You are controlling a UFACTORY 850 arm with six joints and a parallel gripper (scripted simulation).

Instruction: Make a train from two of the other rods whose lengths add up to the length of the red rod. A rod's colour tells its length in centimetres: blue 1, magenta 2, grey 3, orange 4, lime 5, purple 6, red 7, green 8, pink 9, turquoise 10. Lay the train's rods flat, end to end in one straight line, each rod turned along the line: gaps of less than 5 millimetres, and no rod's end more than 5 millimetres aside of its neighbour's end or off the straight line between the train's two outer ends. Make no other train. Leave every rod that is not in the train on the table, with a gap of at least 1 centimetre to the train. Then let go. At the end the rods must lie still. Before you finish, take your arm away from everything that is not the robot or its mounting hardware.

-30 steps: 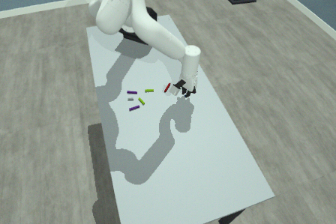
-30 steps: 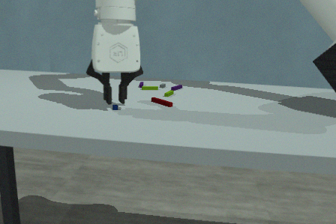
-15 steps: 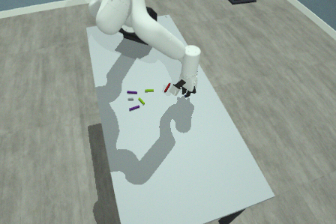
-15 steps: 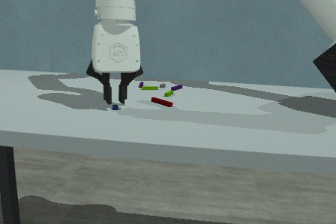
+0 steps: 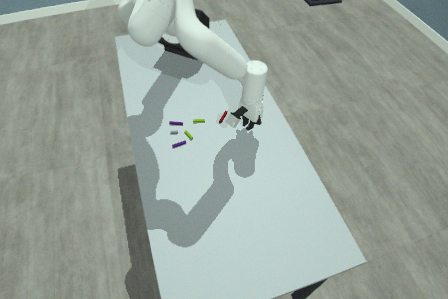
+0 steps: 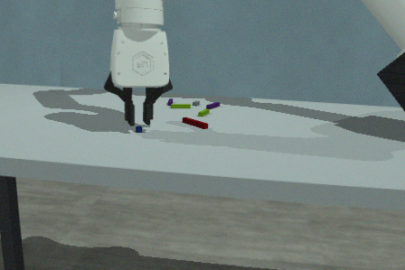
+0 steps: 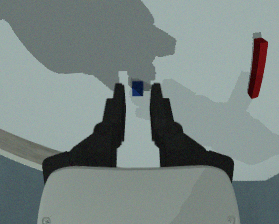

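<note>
Right now the blue rod is 30 mm below my hand. From my hand the other things lie so: red rod 100 mm behind, 80 mm to the right, 30 mm below; then grey rod 320 mm to the right, 70 mm behind, 30 mm below.
</note>
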